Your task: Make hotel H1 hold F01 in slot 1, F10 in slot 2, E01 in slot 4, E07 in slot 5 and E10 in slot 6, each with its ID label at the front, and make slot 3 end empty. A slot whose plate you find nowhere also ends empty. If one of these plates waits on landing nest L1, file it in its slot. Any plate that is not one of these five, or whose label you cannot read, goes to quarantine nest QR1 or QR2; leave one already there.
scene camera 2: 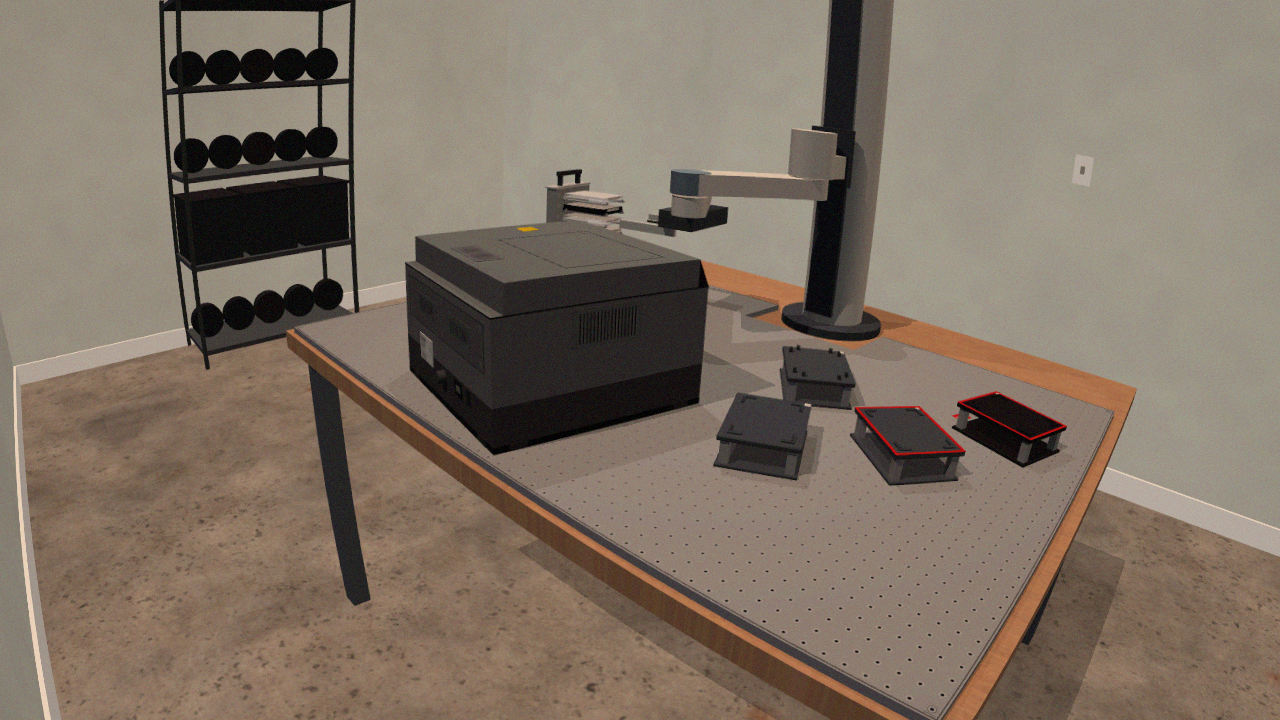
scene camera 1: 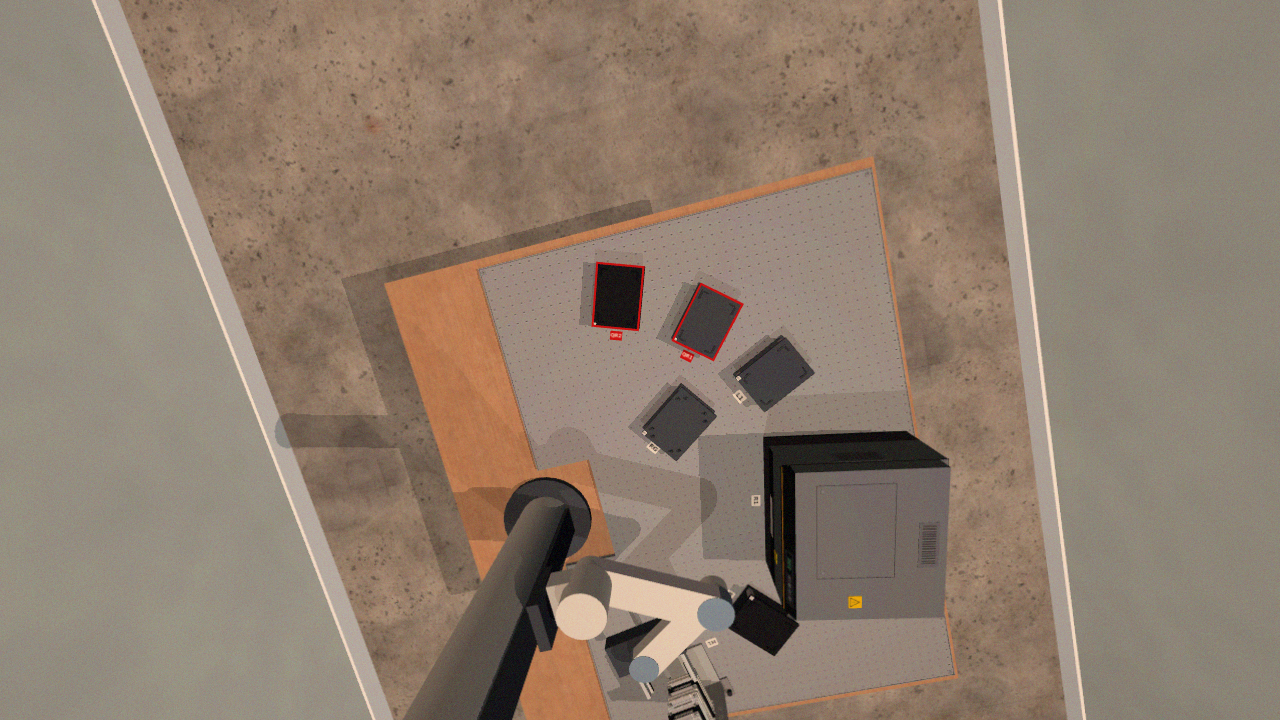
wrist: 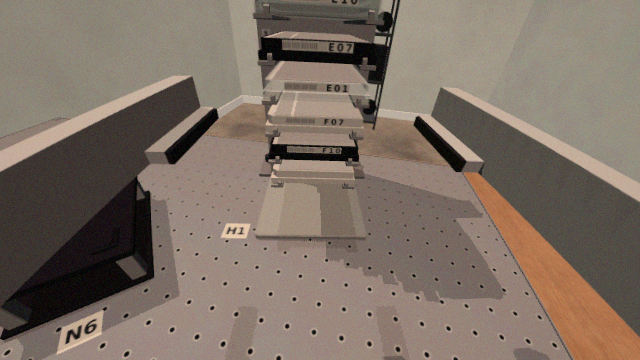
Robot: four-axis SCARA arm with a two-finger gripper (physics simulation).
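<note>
Hotel H1 (scene camera 1: pixel 702 685) (scene camera 2: pixel 567 198) (wrist: pixel 261 30) stands ahead of the gripper. In the wrist view, from top down, it holds E10 (wrist: pixel 317 6), partly cut off, black E07 (wrist: pixel 270 49), clear E01 (wrist: pixel 300 89), pale F07 (wrist: pixel 300 125), black F10 (wrist: pixel 317 151), and a pale bottom plate (wrist: pixel 315 172) with no readable label. F07 sits between E01 and F10. My gripper (scene camera 2: pixel 637 220) (wrist: pixel 318 100) is open and empty, set back from the hotel front. Quarantine nests QR1 (scene camera 1: pixel 707 322) (scene camera 2: pixel 908 429) and QR2 (scene camera 1: pixel 617 296) (scene camera 2: pixel 1011 416) show no plate on top.
Nest N6 (scene camera 1: pixel 763 619) (wrist: pixel 105 250) is left of the hotel in the wrist view. A large grey instrument (scene camera 1: pixel 856 528) (scene camera 2: pixel 572 331) stands beside it. Two dark nests, one (scene camera 1: pixel 680 420) (scene camera 2: pixel 817 367) and another (scene camera 1: pixel 774 373) (scene camera 2: pixel 763 422), have labels too small to read. The arm column (scene camera 2: pixel 850 179) stands behind.
</note>
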